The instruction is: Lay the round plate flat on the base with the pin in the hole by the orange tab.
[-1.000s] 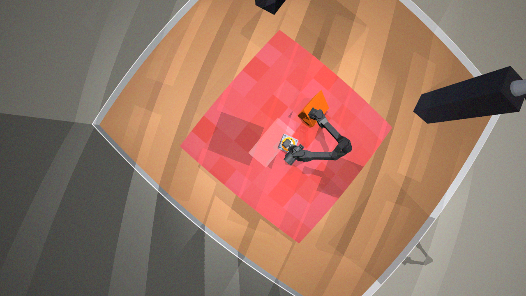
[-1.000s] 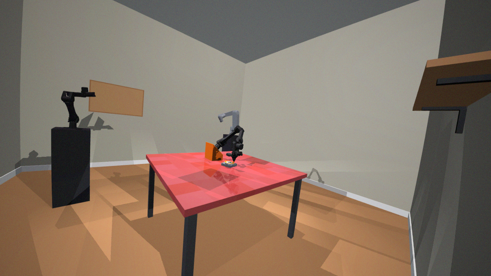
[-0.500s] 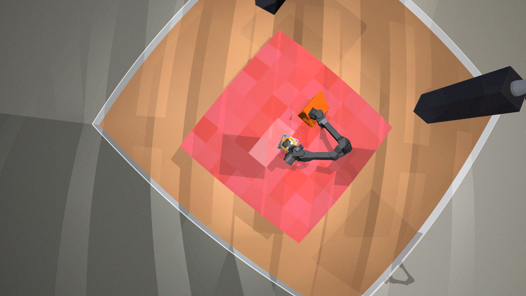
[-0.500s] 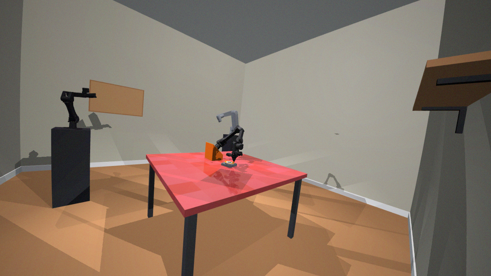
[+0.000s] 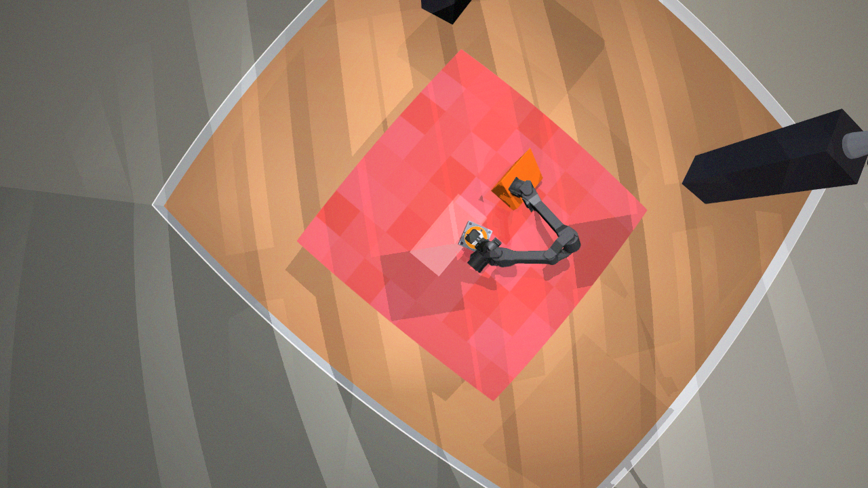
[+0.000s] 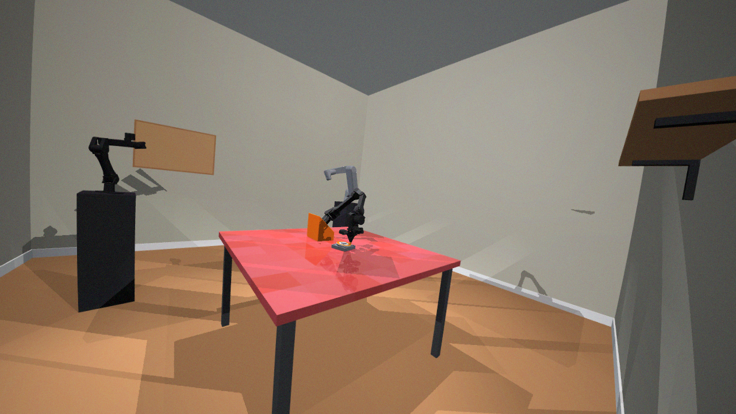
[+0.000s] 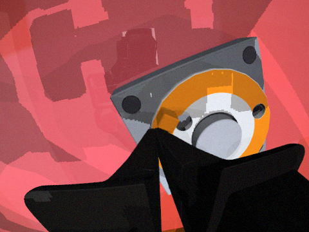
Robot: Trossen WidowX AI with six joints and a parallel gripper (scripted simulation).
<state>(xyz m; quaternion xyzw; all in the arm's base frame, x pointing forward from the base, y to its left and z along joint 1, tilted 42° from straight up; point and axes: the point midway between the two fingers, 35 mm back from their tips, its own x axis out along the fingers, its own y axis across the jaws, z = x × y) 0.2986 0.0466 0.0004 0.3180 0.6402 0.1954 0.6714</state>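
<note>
My gripper tip is now 3 cm to the left of the round plate and 1 cm past it. The rest, counted from my gripper tip: grey square base (5 cm to the right, 2 cm behind, 1 cm below).
</note>
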